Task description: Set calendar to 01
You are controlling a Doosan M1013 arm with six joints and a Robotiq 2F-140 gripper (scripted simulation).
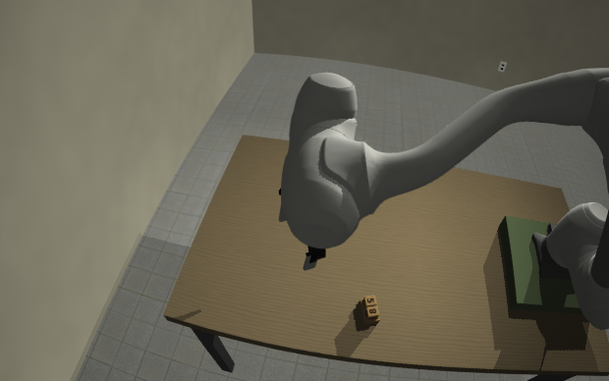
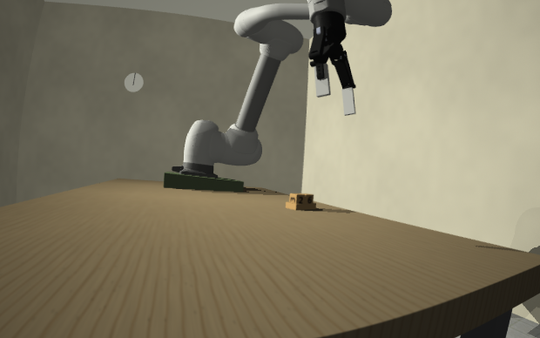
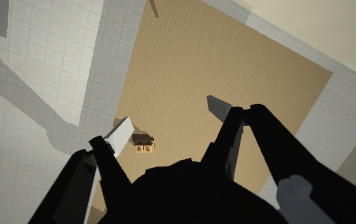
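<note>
Now: the wooden tray 25 cm below my hand, 22 cm behind it and 4 cm to the left of it.
</note>
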